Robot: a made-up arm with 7 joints.
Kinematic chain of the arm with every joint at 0, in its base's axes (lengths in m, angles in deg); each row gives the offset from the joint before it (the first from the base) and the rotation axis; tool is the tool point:
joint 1: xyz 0 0 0 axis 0 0.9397 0.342
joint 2: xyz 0 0 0 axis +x
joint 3: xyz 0 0 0 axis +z
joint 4: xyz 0.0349 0 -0.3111 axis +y
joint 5: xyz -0.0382 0 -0.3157 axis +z
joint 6: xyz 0 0 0 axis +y
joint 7: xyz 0 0 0 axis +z
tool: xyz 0 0 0
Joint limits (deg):
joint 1: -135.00..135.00
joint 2: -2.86..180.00
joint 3: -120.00..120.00
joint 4: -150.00..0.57
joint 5: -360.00..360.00
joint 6: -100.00..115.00
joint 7: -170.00..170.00
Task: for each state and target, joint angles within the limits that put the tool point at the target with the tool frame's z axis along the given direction. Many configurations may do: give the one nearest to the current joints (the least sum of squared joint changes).
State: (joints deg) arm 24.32 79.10 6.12 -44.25 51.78 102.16 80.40
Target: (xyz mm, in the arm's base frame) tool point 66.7 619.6 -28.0 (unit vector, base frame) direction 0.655 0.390 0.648
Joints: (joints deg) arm 23.34 96.09 -17.48 -30.68 94.94 115.00 80.40
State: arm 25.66 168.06 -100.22 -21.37 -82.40 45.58 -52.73
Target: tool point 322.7 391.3 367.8 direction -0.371 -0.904 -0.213
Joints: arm 62.87 160.66 -106.62 -27.04 -93.47 24.14 -52.73
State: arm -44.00 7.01 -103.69 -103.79 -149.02 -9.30 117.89
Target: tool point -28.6 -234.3 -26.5 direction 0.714 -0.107 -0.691
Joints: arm -86.77 -2.86 -76.53 -149.09 -120.00 40.36 117.89
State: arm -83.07 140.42 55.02 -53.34 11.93 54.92 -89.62
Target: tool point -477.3 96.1 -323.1 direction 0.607 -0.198 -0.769
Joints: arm -122.76 173.30 95.05 -57.67 59.13 99.30 -89.62
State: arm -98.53 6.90 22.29 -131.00 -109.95 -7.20 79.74
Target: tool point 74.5 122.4 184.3 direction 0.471 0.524 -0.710
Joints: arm -76.24 25.23 50.07 -149.89 -83.88 -42.00 79.74
